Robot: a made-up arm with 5 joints.
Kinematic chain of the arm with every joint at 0, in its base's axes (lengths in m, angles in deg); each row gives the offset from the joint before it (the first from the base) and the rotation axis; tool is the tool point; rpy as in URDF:
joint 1: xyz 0 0 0.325 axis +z
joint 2: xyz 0 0 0 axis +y
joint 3: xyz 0.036 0 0.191 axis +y
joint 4: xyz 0.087 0 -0.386 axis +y
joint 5: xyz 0.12 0 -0.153 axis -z
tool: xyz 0 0 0 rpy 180 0 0
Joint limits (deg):
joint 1: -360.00..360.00
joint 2: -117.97..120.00
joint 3: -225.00..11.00
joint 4: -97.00..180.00
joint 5: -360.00..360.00
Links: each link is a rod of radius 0.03 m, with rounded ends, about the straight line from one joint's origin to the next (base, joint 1, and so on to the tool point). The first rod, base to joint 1, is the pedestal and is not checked.
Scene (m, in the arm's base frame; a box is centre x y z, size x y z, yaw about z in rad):
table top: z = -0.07
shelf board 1: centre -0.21 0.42 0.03 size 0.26 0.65 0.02 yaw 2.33
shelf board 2: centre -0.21 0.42 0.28 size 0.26 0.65 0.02 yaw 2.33
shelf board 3: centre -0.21 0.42 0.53 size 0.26 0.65 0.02 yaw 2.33
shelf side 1: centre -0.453 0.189 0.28 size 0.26 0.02 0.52 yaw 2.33
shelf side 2: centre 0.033 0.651 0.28 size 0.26 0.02 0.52 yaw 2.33
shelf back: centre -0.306 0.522 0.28 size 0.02 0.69 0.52 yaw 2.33
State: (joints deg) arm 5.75 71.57 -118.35 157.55 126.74
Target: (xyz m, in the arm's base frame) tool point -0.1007 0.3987 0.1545
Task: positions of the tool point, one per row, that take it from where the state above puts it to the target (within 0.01 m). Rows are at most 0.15 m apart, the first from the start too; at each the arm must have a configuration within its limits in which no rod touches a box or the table.
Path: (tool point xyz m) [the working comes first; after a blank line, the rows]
Joints at the target: -75.83 120.00 -34.39 64.39 126.74
Straight joint move there: touches shelf board 1, the table top.

1: 0.3206 -0.0704 0.1024
2: 0.2620 -0.1544 0.1123
3: 0.1821 -0.2070 0.1219
4: 0.0958 -0.2236 0.1305
5: 0.0183 -0.2063 0.1380
6: -0.0379 -0.1633 0.1441
7: -0.0650 -0.1073 0.1484
8: -0.0247 -0.0525 0.0939
9: 0.0086 0.0247 0.0644
10: 0.0269 0.1152 0.0644
11: 0.0258 0.2068 0.0951
12: 0.0055 0.2868 0.1545
13: -0.0402 0.3504 0.1516
14: -0.1007 0.3987 0.1545

